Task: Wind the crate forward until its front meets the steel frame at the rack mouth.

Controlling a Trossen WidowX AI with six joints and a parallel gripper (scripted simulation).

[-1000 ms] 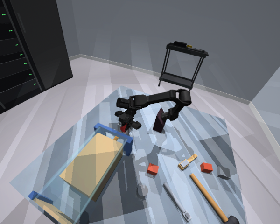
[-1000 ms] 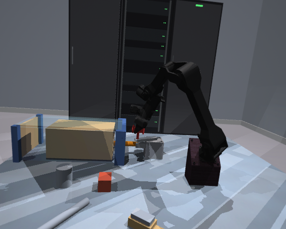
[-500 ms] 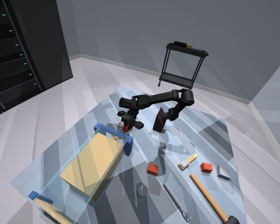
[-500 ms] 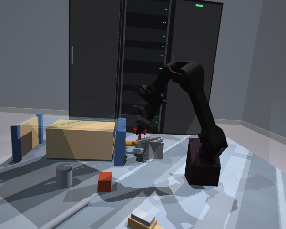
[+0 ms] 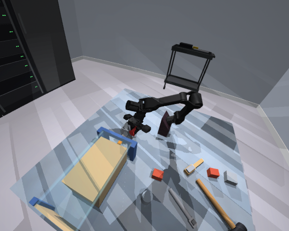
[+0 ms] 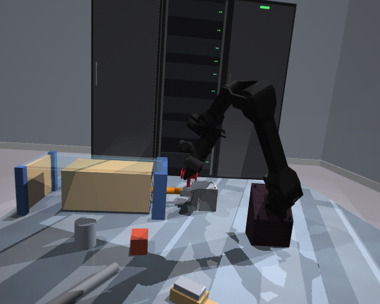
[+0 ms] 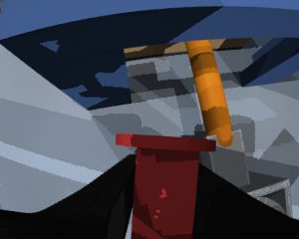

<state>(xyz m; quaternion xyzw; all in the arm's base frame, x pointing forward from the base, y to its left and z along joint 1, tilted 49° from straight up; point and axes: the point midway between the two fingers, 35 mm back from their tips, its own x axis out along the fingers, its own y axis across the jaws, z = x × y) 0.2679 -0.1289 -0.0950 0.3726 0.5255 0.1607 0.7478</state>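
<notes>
Right now my gripper tip is 4 cm past the crank handle, 3 cm to the left of it and 3 cm above it. The rest, counted from my gripper tip: red knob (2 cm behind); grey winch (10 cm below, 9 cm behind, 8 cm to the right); frame (8 cm ahead, 6 cm to the right, 3 cm below).
</notes>
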